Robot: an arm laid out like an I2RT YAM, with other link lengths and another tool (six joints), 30 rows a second.
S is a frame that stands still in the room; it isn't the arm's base.
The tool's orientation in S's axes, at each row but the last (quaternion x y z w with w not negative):
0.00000 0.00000 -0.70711 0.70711
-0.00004 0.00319 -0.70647 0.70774
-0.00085 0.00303 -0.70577 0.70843
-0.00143 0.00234 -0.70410 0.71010
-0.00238 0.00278 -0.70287 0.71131
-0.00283 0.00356 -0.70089 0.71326
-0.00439 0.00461 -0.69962 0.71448
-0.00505 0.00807 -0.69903 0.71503
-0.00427 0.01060 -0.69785 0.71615
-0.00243 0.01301 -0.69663 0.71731
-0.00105 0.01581 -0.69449 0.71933
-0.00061 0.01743 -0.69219 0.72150
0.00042 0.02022 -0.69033 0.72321
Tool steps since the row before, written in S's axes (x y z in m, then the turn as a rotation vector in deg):
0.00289 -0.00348 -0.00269 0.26 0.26 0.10
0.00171 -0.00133 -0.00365 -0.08 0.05 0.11
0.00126 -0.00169 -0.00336 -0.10 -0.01 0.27
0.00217 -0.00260 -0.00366 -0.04 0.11 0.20
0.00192 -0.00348 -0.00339 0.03 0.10 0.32
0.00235 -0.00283 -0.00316 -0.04 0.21 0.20
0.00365 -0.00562 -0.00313 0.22 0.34 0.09
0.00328 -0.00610 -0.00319 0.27 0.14 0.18
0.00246 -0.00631 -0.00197 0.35 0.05 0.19
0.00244 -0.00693 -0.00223 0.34 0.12 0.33
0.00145 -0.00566 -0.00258 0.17 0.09 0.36
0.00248 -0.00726 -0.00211 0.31 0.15 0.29
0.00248 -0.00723 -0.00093 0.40 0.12 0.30
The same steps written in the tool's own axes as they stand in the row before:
0.00348 0.00289 -0.00269 -0.26 0.26 0.10
0.00135 0.00172 -0.00364 -0.05 -0.08 0.11
0.00171 0.00127 -0.00335 0.01 -0.10 0.27
0.00262 0.00217 -0.00365 -0.11 -0.04 0.20
0.00350 0.00190 -0.00337 -0.10 0.03 0.32
0.00287 0.00233 -0.00314 -0.21 -0.04 0.20
0.00570 0.00357 -0.00308 -0.34 0.23 0.09
0.00619 0.00320 -0.00310 -0.13 0.27 0.18
0.00639 0.00234 -0.00186 -0.04 0.35 0.20
0.00703 0.00228 -0.00207 -0.12 0.34 0.34
0.00576 0.00131 -0.00243 -0.09 0.16 0.36
0.00741 0.00223 -0.00188 -0.14 0.31 0.29
0.00736 0.00216 -0.00065 -0.11 0.40 0.31

